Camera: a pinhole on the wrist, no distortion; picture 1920 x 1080 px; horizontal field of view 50.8 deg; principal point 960.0 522.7 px. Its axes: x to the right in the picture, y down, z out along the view. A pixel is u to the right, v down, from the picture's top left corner.
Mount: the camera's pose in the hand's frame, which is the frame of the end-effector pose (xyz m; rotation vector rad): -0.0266 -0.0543 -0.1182 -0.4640 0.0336 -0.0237
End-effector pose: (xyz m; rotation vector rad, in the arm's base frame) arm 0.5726 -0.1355 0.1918 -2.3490 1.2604 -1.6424
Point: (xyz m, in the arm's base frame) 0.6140 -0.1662 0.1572
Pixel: 1136.3 292.5
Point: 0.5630 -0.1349 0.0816
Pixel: 222.2 771.2
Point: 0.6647 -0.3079 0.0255
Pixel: 950.8 609.5
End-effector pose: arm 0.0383 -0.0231 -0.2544 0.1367 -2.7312 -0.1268
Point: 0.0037 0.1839 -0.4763
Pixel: 630.0 792.7
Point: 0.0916 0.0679 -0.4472
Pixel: 160.7 386.9
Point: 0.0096 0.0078 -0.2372
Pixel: 1656.0 918.5
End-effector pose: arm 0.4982 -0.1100 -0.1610 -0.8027 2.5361 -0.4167
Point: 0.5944 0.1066 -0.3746
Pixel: 340.7 1003.8
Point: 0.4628 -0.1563 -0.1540
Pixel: outside the picture
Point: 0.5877 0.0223 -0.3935
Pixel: 658.6 699.5
